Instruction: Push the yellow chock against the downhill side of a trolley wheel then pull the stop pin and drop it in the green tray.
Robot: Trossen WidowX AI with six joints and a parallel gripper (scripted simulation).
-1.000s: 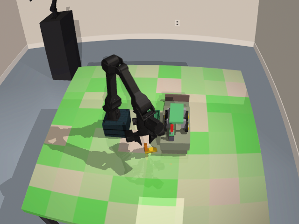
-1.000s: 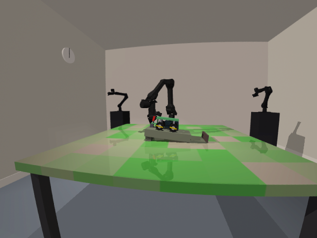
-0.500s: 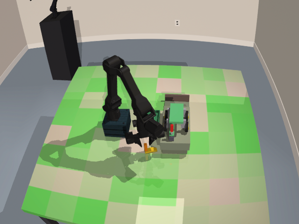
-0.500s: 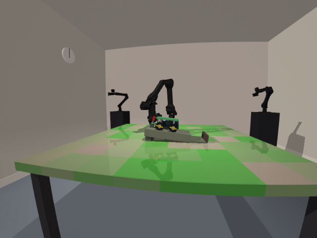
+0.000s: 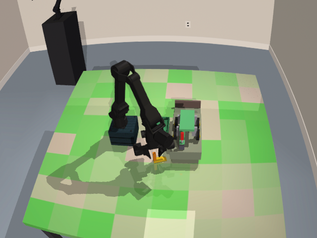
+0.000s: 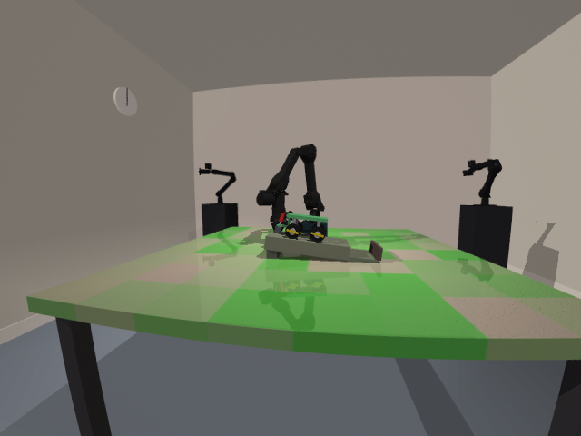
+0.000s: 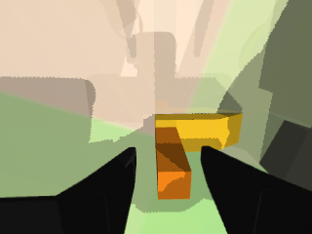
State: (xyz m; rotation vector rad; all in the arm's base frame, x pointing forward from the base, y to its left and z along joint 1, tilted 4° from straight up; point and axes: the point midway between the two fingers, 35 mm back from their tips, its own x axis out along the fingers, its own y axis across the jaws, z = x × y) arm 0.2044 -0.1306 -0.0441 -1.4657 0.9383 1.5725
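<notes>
My gripper tip is 120 mm short of the red-headed stop pin, 90 mm below it and 50 mm to the right of it. The rest, counted from my gripper tip: yellow chock: 20 mm ahead, 10 mm to the left, 10 mm below; then trolley: 160 mm to the left, 130 mm ahead, 80 mm above; then grey ramp: 160 mm to the left, 130 mm ahead, 10 mm above.
</notes>
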